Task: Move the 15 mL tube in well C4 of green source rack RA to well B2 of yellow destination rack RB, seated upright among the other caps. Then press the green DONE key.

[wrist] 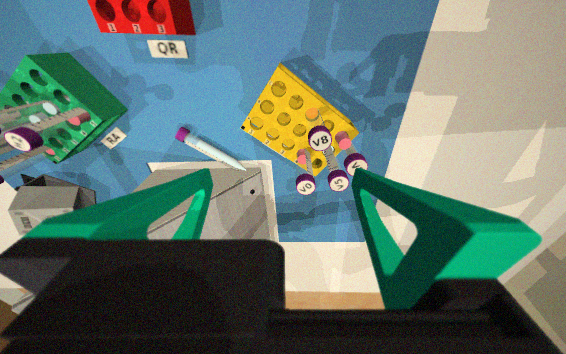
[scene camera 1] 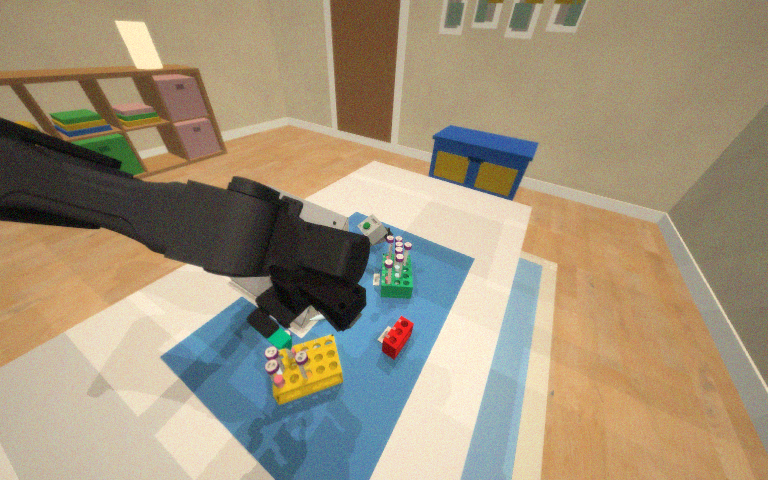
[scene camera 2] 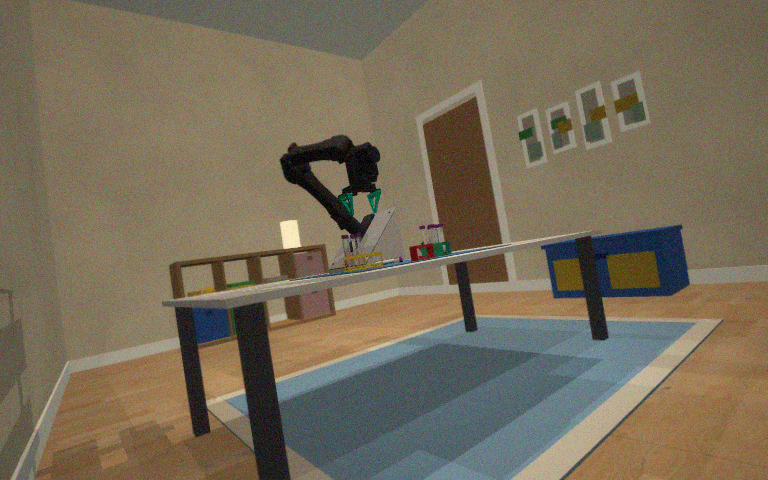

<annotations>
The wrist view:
my gripper: 282,176
grey box with green button: 43,197
</annotations>
